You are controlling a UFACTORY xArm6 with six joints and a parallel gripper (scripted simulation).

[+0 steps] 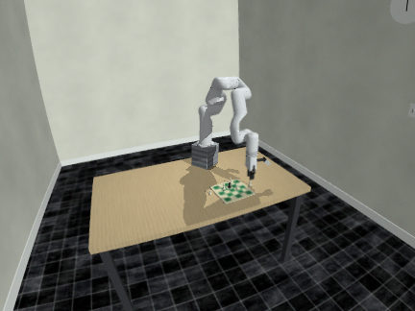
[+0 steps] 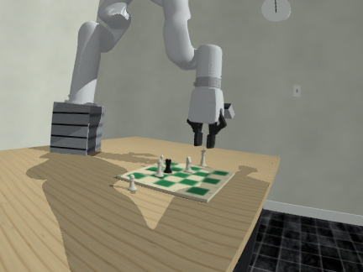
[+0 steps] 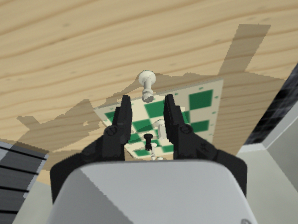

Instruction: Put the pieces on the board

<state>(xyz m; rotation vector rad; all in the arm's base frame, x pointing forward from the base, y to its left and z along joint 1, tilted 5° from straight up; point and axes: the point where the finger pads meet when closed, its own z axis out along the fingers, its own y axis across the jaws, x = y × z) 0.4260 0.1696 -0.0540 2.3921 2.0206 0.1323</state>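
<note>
The black rook is 140 mm to the right of my hand, 60 mm below it and 20 mm behind it. Round my hand: chessboard (140 mm to the right, 80 mm below, 10 mm ahead); then white knight (180 mm to the right, 50 mm below, 20 mm behind).
</note>
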